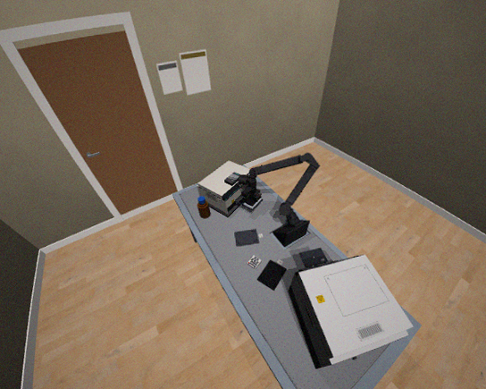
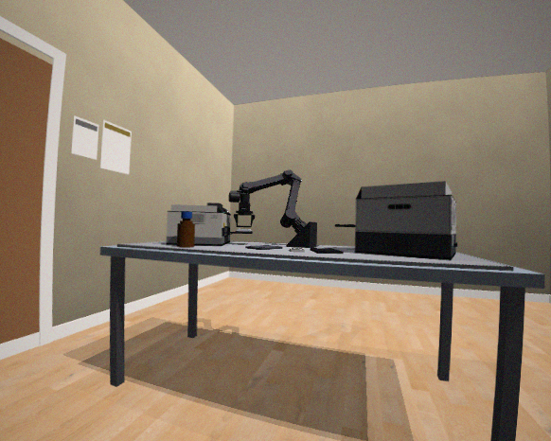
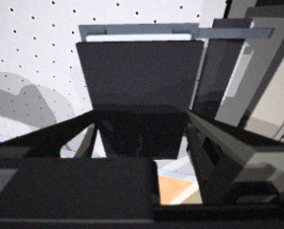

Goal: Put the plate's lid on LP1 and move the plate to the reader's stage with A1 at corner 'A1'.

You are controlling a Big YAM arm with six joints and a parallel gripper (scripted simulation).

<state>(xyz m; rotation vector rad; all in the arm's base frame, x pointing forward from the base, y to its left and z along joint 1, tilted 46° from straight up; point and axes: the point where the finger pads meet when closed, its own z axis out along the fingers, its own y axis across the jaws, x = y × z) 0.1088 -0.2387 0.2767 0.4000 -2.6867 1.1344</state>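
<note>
Now: hand 30 mm above the well plate. From my hand the other things lie so: brown capped bottle 350 mm ahead, 170 mm to the right; grey-blue LP1 pad 210 mm to the left, 200 mm ahead, 110 mm below; dark see-through lid right at my hand.
</note>
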